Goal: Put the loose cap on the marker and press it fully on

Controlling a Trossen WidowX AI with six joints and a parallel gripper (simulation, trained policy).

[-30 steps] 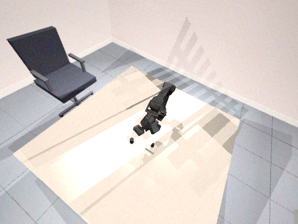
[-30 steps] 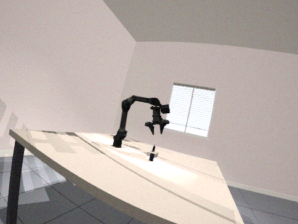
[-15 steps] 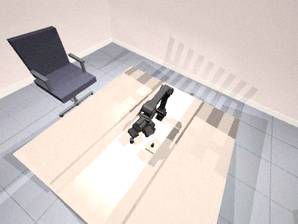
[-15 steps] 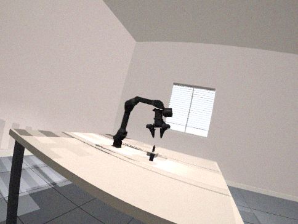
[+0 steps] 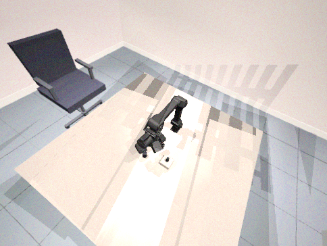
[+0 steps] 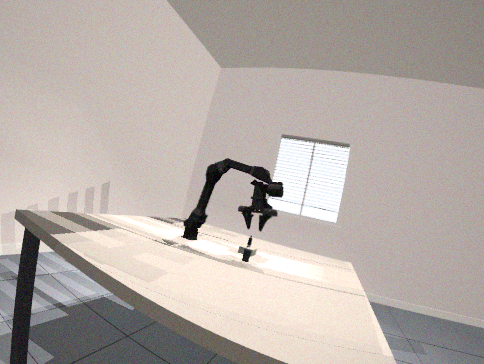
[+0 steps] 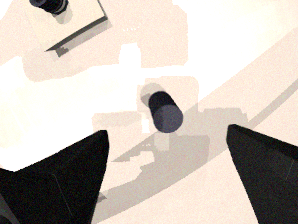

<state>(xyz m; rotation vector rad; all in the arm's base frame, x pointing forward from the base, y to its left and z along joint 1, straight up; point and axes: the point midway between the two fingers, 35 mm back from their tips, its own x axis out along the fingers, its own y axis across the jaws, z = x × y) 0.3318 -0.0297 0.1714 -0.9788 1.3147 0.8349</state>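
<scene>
My gripper tip is now 110 mm above the dark cap and 30 mm to the left of it. Also, from my gripper tip: pale holder block: 120 mm to the left, 120 mm below, 40 mm behind.
</scene>
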